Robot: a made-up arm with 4 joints.
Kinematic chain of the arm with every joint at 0, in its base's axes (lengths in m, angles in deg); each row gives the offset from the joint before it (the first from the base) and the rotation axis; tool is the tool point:
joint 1: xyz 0 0 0.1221 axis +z
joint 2: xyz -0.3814 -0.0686 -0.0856 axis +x
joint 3: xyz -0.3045 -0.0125 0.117 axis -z
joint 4: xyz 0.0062 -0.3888 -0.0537 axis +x
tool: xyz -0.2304 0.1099 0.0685
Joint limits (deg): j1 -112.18..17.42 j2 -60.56..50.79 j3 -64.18..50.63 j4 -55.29..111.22
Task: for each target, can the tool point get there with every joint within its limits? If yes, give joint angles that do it. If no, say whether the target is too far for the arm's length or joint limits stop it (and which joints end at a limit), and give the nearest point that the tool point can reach.
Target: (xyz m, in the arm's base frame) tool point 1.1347 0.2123 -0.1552
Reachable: no: joint limits stop it (at a limit: joint 1, joint 2, joint 3) | nearest point 0.4421 0.9565 0.1294 | short by 1.056 m
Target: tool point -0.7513 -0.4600 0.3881
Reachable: yes | joints 7.24 -25.84 -15.98 43.62
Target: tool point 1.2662 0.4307 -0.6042
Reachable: no: too far | nearest point 0.4278 0.9517 0.1136 | short by 1.220 m
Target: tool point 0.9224 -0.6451 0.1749
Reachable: no: joint limits stop it (at a limit: joint 1, joint 3, joint 4) | nearest point -0.1709 -0.5920 0.1113 | short by 1.096 m
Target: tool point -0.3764 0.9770 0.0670
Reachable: yes | joints -82.04 33.28 31.91 -6.86
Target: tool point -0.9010 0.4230 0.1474
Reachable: yes | joints -47.81 7.27 1.66 9.99
